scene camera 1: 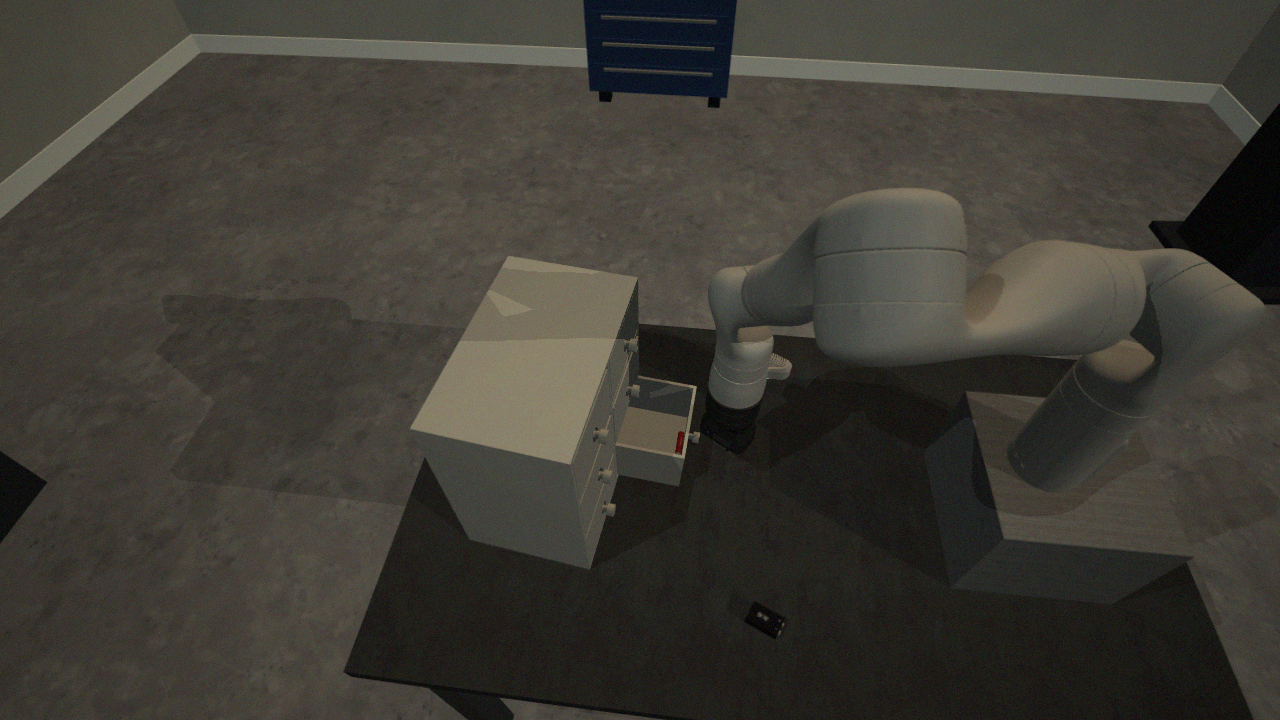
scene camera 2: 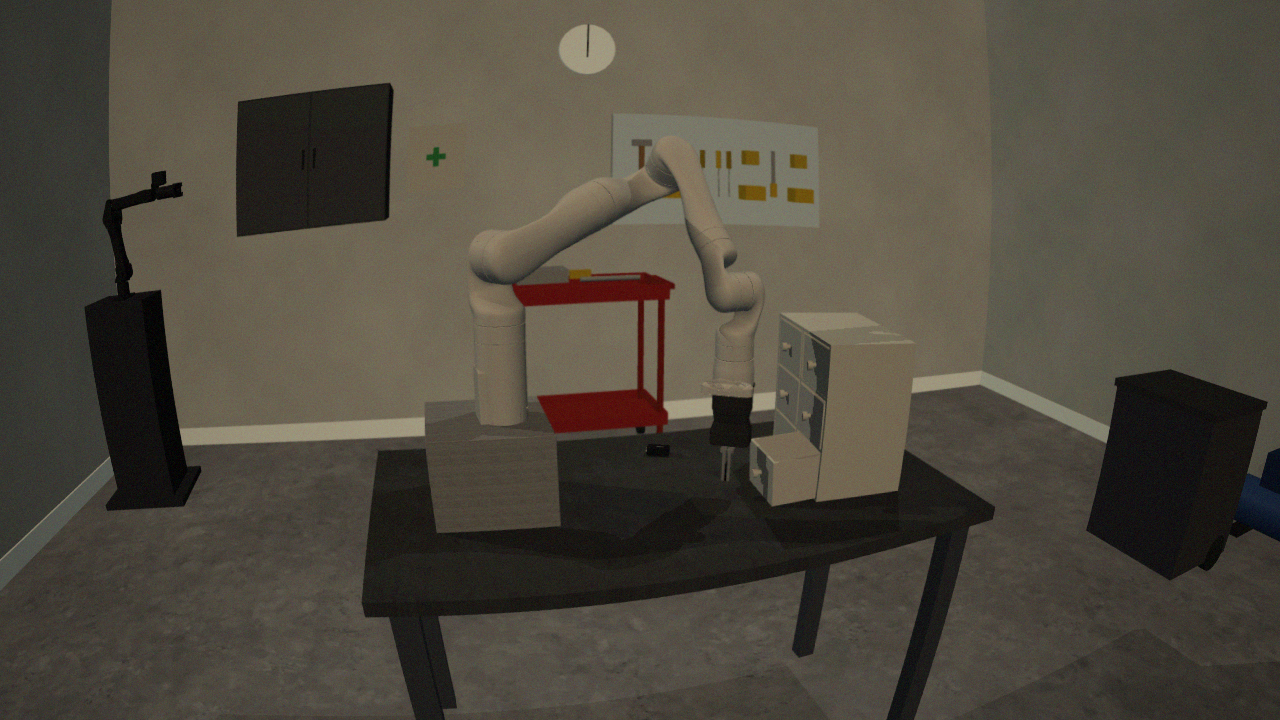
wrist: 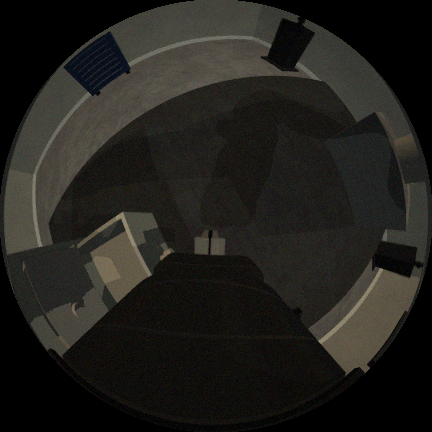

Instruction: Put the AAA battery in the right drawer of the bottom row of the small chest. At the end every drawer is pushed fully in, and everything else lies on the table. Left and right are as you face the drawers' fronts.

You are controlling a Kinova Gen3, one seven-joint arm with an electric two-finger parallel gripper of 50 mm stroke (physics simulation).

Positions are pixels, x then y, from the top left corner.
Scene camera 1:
my gripper: 730, 446
black block: 759, 617
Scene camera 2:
my gripper: 726, 478
white chest: 870, 373
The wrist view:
my gripper: 209, 238
